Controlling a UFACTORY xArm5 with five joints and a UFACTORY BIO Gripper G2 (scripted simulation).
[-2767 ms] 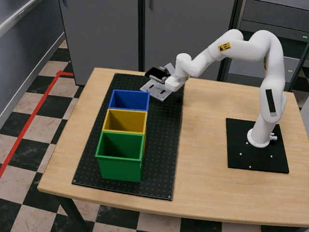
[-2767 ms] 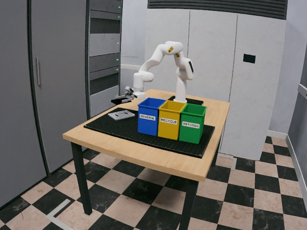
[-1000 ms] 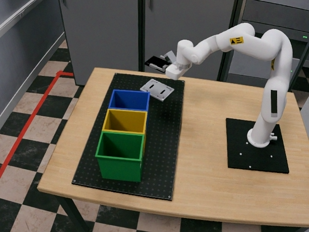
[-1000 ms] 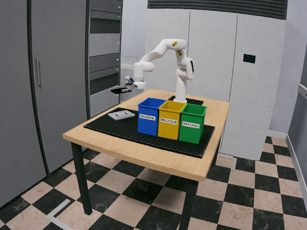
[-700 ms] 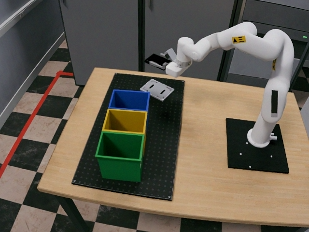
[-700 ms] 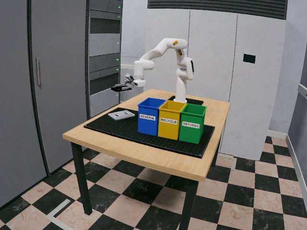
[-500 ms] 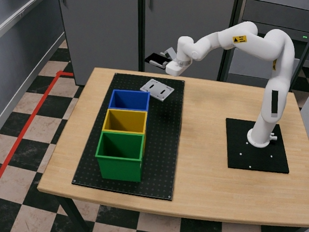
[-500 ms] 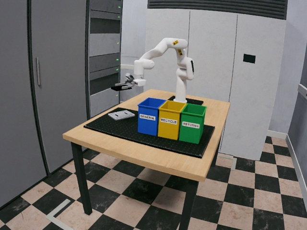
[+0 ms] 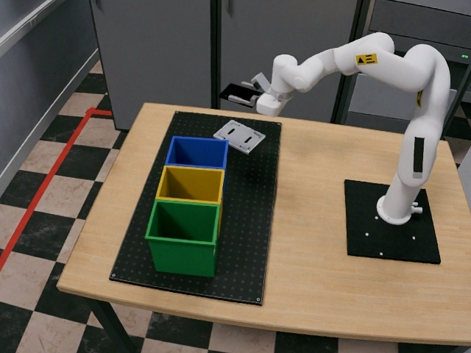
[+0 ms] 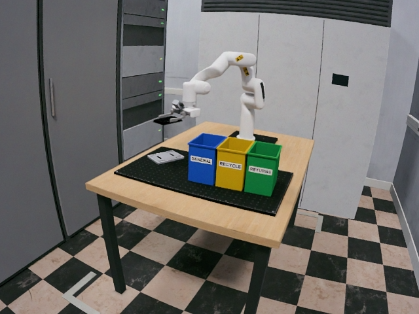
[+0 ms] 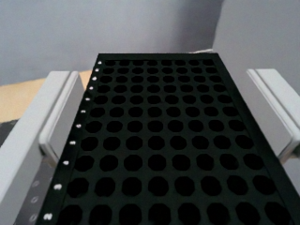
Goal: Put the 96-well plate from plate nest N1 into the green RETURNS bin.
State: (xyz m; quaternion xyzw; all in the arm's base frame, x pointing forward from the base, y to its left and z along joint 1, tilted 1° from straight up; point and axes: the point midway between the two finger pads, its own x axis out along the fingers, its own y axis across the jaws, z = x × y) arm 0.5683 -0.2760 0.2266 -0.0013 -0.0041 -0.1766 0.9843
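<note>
Right now the green returns bin is 90 mm ahead of my hand, 540 mm to the left of it and 140 mm below it. Also, from my hand: black 96-well plate (10 mm below); then plate nest N1 (20 mm to the right, 220 mm below); then blue general bin (100 mm ahead, 270 mm to the left, 140 mm below).
</note>
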